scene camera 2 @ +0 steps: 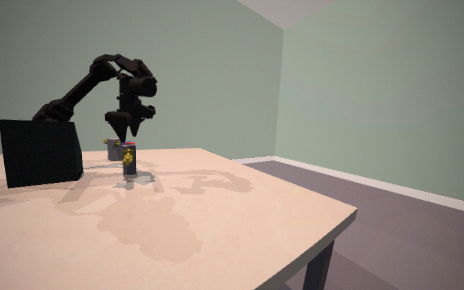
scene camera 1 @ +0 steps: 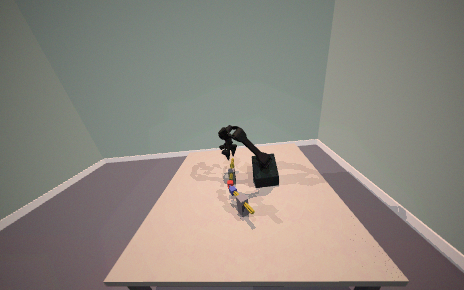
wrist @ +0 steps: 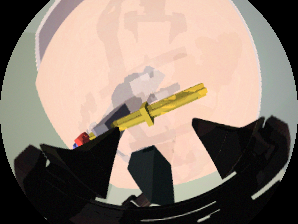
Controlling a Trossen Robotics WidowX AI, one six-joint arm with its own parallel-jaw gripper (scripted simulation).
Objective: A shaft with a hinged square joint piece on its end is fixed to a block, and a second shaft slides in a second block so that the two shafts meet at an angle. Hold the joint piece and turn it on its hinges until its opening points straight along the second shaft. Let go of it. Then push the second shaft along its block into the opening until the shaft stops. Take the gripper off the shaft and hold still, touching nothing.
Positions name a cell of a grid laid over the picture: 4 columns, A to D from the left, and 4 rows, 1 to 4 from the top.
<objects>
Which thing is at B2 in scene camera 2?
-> My gripper.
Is my gripper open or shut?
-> Open.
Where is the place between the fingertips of my gripper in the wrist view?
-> C3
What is my gripper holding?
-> Nothing.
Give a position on a yellow shaft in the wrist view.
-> B3
</objects>
